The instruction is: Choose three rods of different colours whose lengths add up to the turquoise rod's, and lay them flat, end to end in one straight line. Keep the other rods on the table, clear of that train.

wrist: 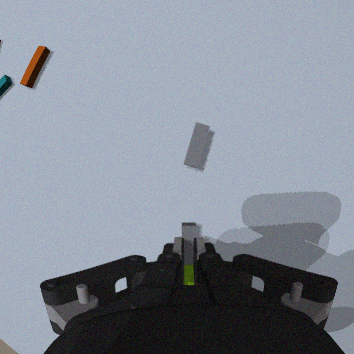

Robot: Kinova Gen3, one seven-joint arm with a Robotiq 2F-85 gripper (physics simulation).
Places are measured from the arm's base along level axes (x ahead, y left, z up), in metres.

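Pixels of known places: gripper, fingertip midpoint: (188, 248).
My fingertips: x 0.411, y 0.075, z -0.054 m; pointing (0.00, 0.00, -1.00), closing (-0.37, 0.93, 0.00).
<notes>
Behind a point stands the place of what it marks.
My gripper (188, 248) @(x 0.411, y 0.075, z -0.054 m) is at the lower middle of the wrist view, shut on a grey rod (188, 230) @(x 0.396, y 0.069, z -0.047 m) that points up the view. A lime green rod (188, 275) @(x 0.429, y 0.082, z -0.047 m) shows behind it between the finger linkages, in line with it; most of the green rod is hidden, and I cannot tell whether the two touch. A second grey rod (197, 145) @(x 0.339, y 0.053, z -0.047 m) lies apart, tilted, further up the view. An orange rod (34, 66) @(x 0.318, y -0.108, z -0.048 m) lies at the upper left. The end of the turquoise rod (4, 84) @(x 0.341, y -0.143, z -0.050 m) shows at the left edge. A magenta rod does not show.
A tiny dark tip of another thing shows at the left edge above the turquoise rod. The gripper's shadow falls on the pale table (110, 175) @(x 0.382, y 0.000, z -0.057 m) at the right. A tan surface (7, 347) shows past the table's edge at the bottom left corner.
</notes>
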